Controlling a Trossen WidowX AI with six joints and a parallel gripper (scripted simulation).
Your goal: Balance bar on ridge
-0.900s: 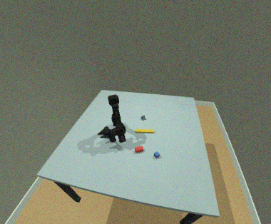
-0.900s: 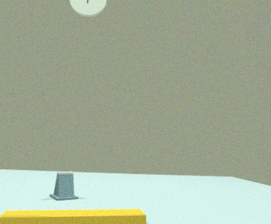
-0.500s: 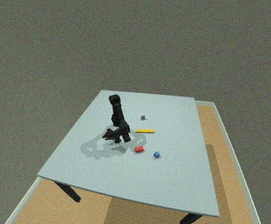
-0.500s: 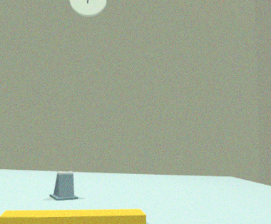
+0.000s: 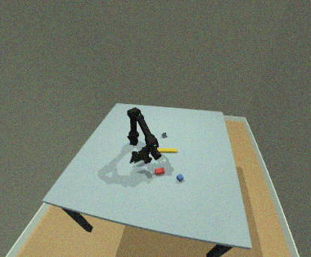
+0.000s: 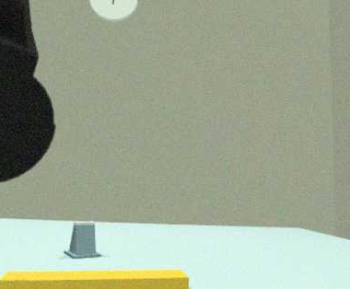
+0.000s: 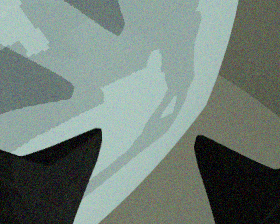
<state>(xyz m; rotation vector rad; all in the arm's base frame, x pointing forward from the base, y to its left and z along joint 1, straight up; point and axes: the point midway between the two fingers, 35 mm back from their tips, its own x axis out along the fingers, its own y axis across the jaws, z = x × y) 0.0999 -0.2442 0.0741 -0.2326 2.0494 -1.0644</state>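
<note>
Now: gripper tip 23 cm short of the yellow bar, 21 cm to the right of it and 5 cm above it. From my gripper tip the other things lie so: blue cube: 36 cm ahead, 4 cm below, 3 cm to the right; then red block: 21 cm ahead, 4 cm below, 1 cm to the right.
</note>
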